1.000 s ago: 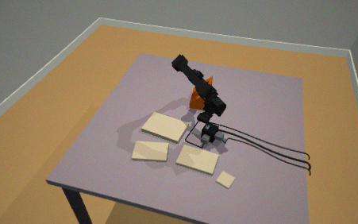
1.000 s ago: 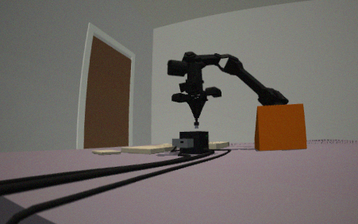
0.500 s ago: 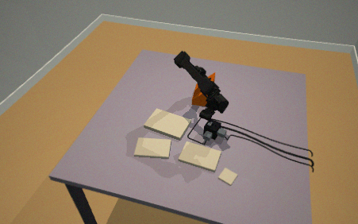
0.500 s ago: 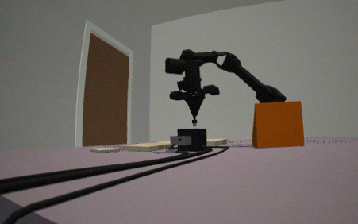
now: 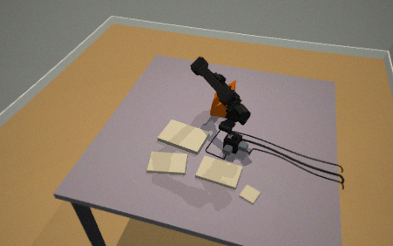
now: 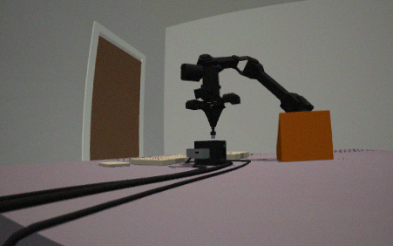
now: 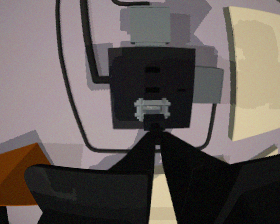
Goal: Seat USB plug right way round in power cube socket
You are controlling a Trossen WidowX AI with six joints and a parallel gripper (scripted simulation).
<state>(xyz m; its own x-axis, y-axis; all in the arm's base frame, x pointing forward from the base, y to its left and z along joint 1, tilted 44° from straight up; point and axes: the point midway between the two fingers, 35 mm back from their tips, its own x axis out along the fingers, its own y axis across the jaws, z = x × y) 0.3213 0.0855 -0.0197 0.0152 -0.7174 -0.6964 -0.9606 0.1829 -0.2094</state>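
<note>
Now: gripper tip 20 mm above the USB plug. The rest, counted from my gripper tip: cream tile (290 mm ahead, 150 mm to the left, 120 mm below).
</note>
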